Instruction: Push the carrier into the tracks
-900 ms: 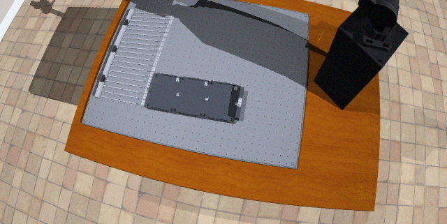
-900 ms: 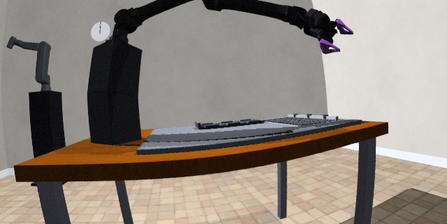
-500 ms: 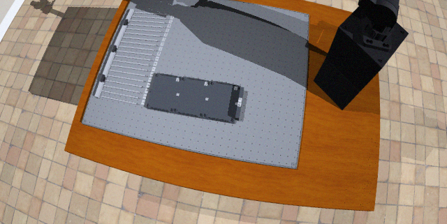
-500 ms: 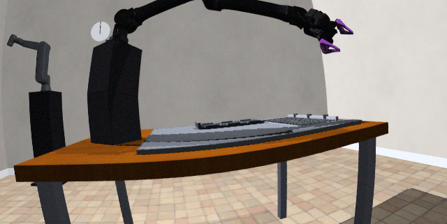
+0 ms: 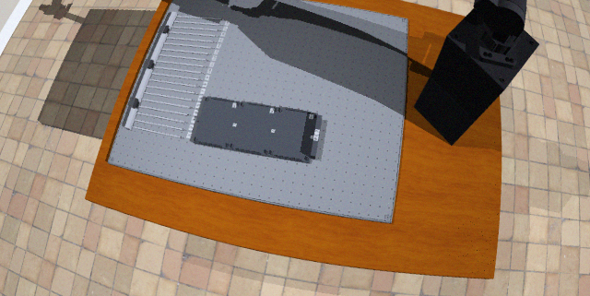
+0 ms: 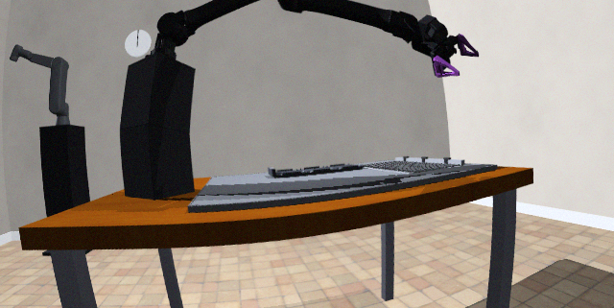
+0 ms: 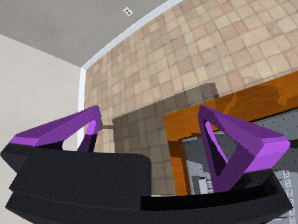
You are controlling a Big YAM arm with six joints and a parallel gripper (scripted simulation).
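The carrier PC7 lies 45 cm to the left of my hand, 34 cm behind it and 27 cm below it.
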